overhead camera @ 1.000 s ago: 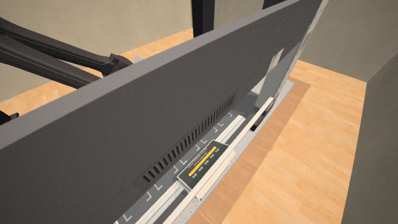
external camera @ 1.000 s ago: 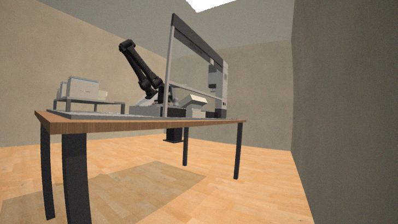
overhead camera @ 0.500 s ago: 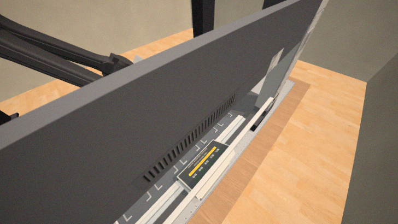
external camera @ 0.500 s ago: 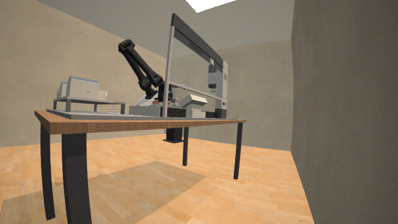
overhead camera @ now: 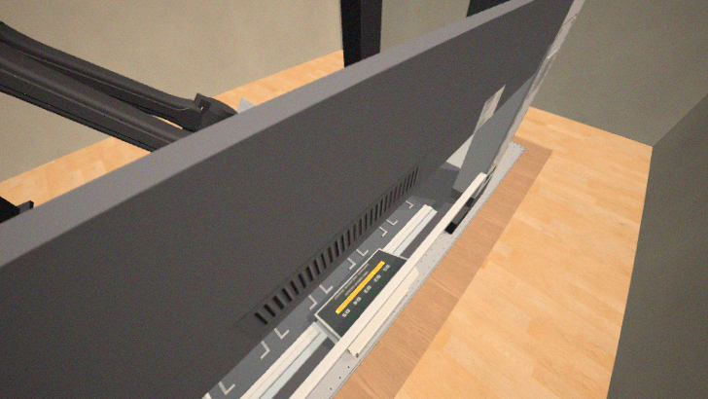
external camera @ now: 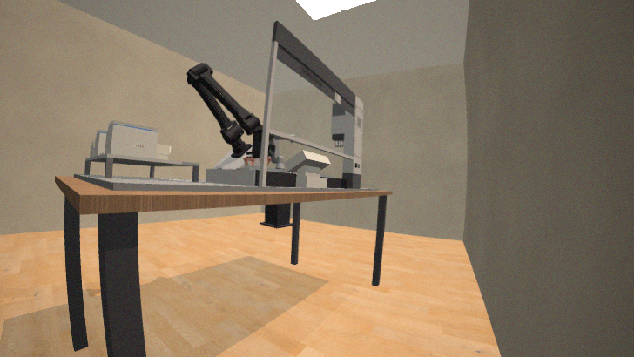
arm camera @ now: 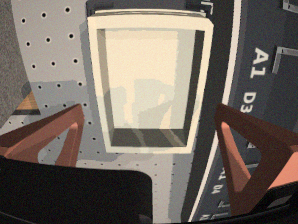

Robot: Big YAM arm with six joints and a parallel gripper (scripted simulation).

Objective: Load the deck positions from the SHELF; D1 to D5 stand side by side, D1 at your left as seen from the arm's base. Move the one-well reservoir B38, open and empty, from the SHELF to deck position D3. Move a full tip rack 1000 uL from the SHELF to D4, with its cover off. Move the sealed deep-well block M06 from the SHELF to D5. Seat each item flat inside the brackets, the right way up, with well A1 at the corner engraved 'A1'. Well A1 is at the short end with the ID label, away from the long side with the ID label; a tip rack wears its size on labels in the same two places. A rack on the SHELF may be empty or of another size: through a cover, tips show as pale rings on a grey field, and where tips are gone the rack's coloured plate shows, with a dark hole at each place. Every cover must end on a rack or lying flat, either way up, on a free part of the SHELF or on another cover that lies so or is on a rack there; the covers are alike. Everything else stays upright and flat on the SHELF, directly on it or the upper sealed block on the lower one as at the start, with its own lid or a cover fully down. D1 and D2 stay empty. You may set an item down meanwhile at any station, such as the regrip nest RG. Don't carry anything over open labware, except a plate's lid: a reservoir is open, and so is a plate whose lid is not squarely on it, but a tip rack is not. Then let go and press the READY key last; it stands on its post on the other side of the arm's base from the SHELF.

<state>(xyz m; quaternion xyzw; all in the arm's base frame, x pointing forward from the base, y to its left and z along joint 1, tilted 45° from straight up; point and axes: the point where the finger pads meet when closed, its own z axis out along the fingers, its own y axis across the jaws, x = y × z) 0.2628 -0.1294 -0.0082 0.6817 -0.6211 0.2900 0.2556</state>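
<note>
Now: hand 5 cm above the cream one-well reservoir. The rest, counted from my hand: shelf label (9 cm behind, 36 cm to the right, 7 cm below); regrip nest rg (6 cm below); rg label (6 cm below).
</note>
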